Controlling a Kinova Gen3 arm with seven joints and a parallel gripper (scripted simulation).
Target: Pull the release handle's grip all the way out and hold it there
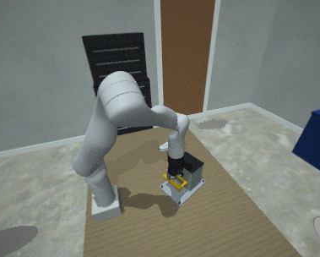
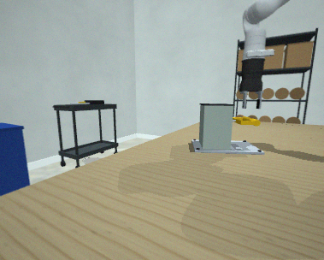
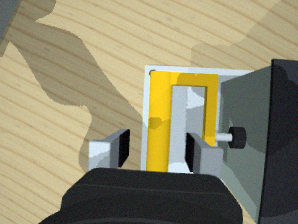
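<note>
My gripper is now 9 cm short of the light base plate, 3 cm to the right of it and 17 cm above it.
</note>
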